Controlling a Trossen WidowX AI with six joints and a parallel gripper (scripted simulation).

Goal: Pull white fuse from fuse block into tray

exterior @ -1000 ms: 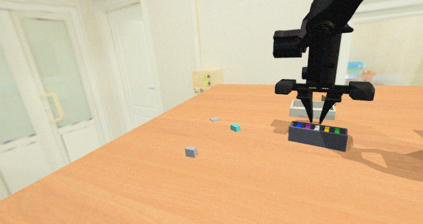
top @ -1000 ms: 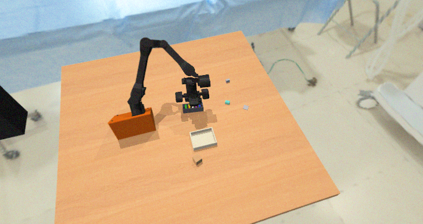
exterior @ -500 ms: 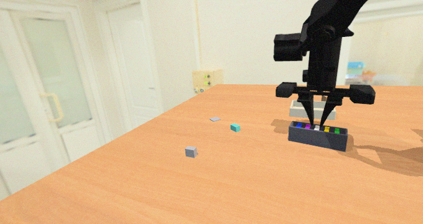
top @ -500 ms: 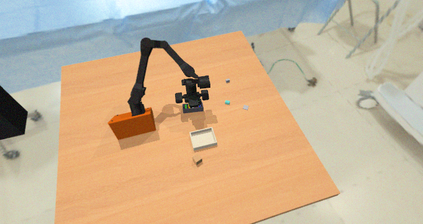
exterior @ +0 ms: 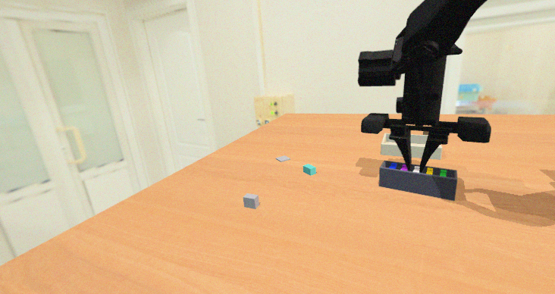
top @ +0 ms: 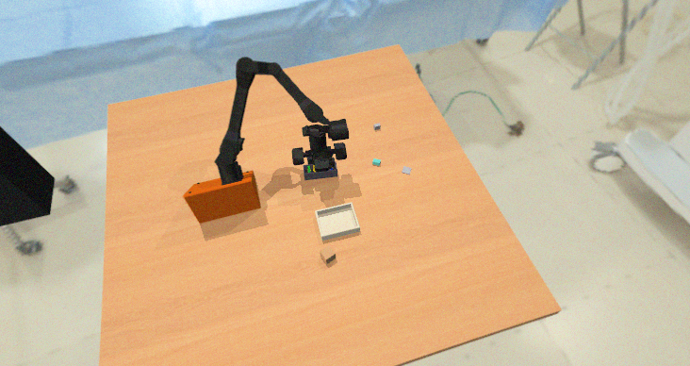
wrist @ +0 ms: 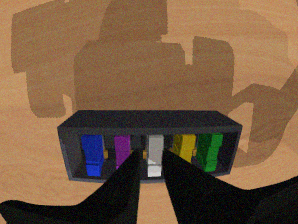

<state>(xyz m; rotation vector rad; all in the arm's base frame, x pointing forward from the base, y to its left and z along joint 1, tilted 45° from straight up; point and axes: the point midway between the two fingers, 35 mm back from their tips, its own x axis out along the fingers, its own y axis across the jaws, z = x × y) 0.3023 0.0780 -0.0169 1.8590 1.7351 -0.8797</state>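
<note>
My gripper tip is 1 cm above the white fuse. From my gripper tip the other things lie so: purple fuse (2 cm ahead, 1 cm below); then blue fuse (4 cm ahead, 1 cm to the right, 1 cm below); then yellow fuse (2 cm behind, 1 cm below).
</note>
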